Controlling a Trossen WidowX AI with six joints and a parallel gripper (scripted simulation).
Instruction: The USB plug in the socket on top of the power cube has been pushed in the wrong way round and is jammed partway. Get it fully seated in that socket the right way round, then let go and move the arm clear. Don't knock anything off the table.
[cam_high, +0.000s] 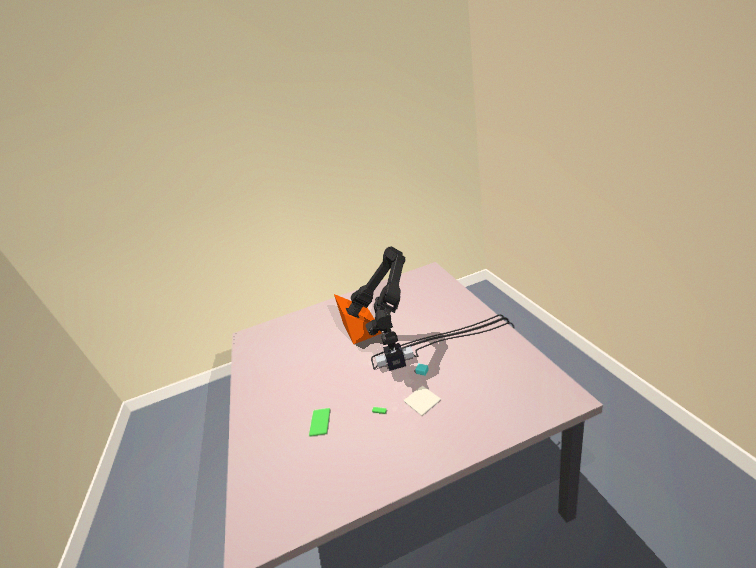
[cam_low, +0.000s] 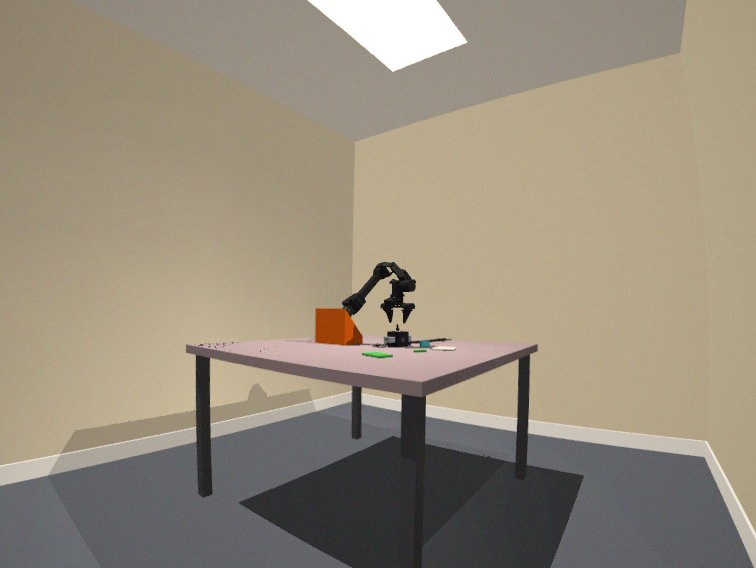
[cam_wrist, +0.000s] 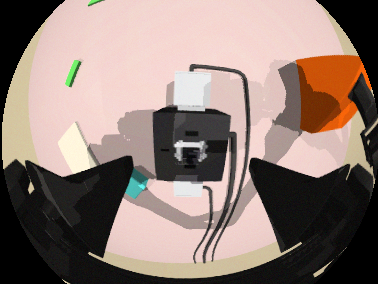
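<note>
The USB plug lies 3 cm below my gripper tip. From my gripper tip the other things lie so: green card: 16 cm ahead, 37 cm to the right, 11 cm below; teal cube: 11 cm ahead, 9 cm to the left, 10 cm below; cream pad: 25 cm ahead, 3 cm to the left, 11 cm below.
</note>
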